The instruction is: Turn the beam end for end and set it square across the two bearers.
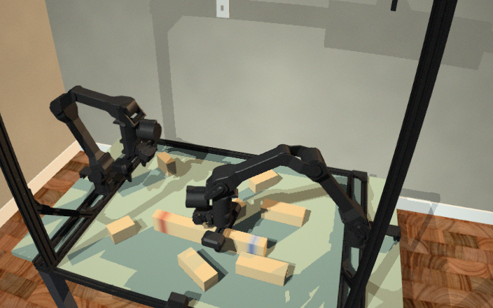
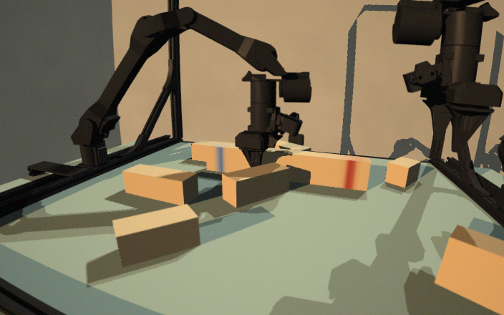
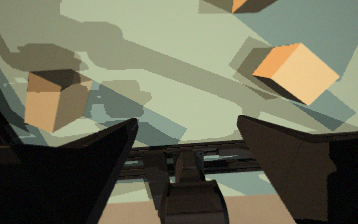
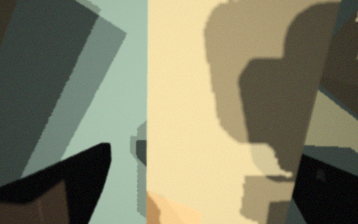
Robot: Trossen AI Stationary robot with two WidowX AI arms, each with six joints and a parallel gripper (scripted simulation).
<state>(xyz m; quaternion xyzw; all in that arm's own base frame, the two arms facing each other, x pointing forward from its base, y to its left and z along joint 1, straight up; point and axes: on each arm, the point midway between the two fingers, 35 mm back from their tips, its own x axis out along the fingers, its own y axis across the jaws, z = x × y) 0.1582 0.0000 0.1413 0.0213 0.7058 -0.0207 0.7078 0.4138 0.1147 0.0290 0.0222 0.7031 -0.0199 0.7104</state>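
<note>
The beam is 5 cm to the left of my right hand and 2 cm below it.
</note>
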